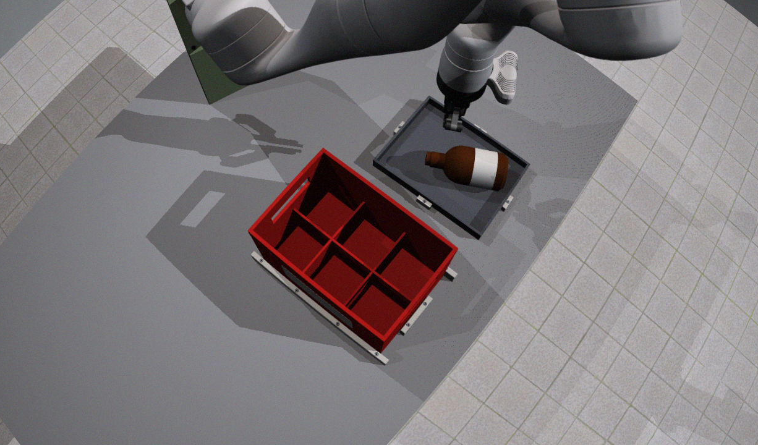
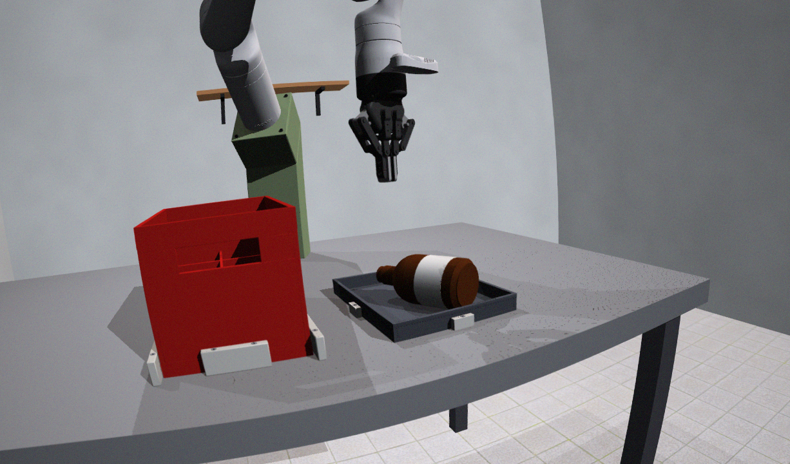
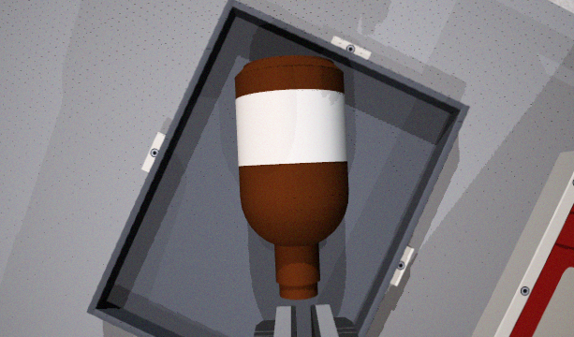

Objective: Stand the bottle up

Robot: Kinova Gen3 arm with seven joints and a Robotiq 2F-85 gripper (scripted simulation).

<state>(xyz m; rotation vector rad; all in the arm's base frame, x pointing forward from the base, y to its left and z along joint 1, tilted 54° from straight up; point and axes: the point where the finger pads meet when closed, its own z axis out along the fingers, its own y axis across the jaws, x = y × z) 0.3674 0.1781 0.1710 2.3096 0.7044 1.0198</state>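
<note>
My hand is 16 cm above the bottle, 5 cm short of it and 2 cm to the right of it. The rest, counted from my hand: red crate 26 cm to the right, 12 cm below, 2 cm behind; tray 19 cm below, 2 cm to the left, 2 cm ahead.
</note>
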